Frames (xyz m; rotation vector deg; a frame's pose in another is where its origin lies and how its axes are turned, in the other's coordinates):
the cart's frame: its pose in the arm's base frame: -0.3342 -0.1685 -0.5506 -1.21 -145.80 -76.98
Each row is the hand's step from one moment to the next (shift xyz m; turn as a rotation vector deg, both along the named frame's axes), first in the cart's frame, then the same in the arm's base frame.
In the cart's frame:
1: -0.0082 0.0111 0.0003 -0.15 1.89 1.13
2: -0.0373 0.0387 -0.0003 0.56 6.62 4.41
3: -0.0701 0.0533 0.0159 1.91 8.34 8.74
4: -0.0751 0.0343 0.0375 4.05 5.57 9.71
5: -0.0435 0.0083 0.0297 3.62 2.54 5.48
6: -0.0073 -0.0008 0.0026 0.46 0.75 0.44
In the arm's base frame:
1: 0.0093 0.0075 0.0069 0.15 2.02 0.89
2: 0.0413 0.0259 0.0226 -0.64 7.31 3.12
3: 0.0713 0.0510 0.0180 -2.68 11.67 2.51
4: 0.0687 0.0583 -0.0102 -5.33 10.64 0.26
5: 0.0365 0.0336 -0.0196 -4.38 5.51 -0.03
6: 0.0064 0.0025 -0.0038 -0.44 0.74 0.48

